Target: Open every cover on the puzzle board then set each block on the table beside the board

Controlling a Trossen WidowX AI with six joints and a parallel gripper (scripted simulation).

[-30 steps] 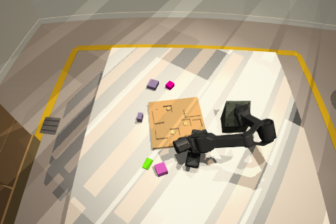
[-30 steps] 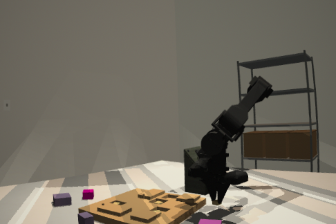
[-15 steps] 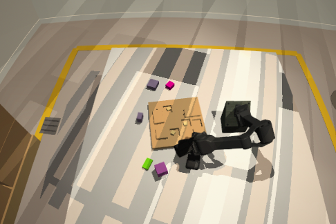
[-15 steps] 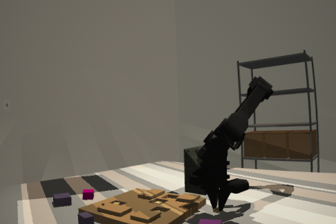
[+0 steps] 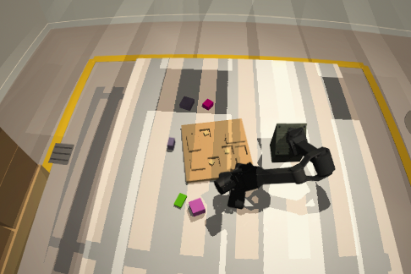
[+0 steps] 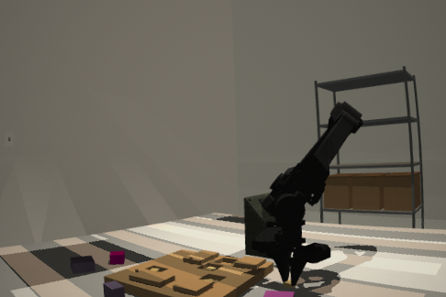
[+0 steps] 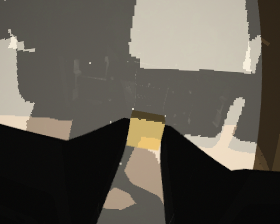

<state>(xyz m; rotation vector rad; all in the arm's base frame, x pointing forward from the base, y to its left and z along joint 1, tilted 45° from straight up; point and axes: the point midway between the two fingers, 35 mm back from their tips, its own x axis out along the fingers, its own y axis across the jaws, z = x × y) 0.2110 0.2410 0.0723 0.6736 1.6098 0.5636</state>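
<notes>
The tan puzzle board lies 19 cm to the right of my gripper tip, 10 cm ahead of it and 2 cm above it. The rest, counted from my gripper tip: green block: 23 cm ahead, 6 cm to the left; magenta block: 46 cm to the right, 18 cm ahead, 1 cm above.
</notes>
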